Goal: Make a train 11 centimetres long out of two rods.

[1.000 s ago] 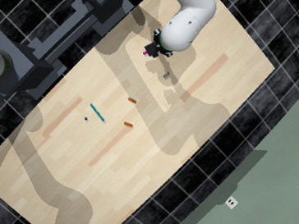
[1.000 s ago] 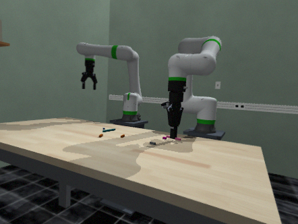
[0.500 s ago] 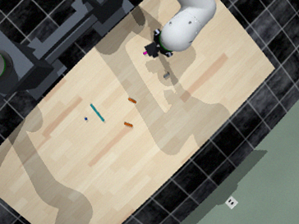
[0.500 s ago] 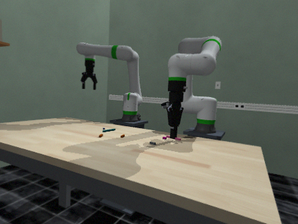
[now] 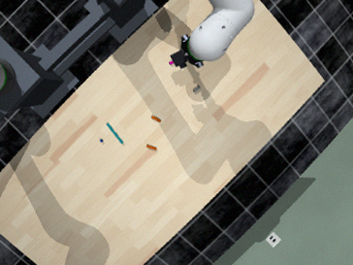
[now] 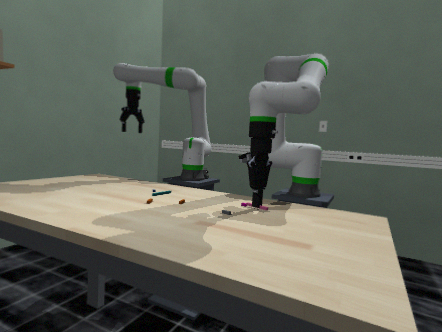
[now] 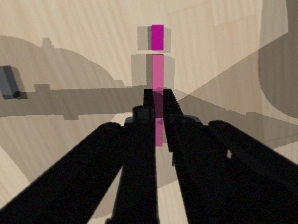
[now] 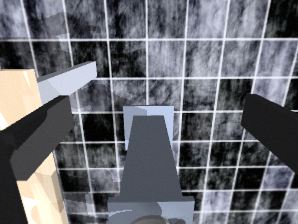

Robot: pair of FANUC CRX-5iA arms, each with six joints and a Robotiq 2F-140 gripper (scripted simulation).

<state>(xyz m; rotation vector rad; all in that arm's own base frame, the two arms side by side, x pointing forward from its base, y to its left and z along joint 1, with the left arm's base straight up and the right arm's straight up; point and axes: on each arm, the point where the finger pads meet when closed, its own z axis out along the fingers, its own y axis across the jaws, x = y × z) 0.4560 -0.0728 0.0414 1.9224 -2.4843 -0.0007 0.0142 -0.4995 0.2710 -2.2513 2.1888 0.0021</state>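
Observation:
The pink rod lies 30 mm below my left hand. Also, from my left hand: magenta rod (10 mm behind, 60 mm to the right, 40 mm below); grey rod (130 mm ahead, 50 mm to the right, 40 mm below); turquoise rod (40 mm ahead, 420 mm to the right, 40 mm below).

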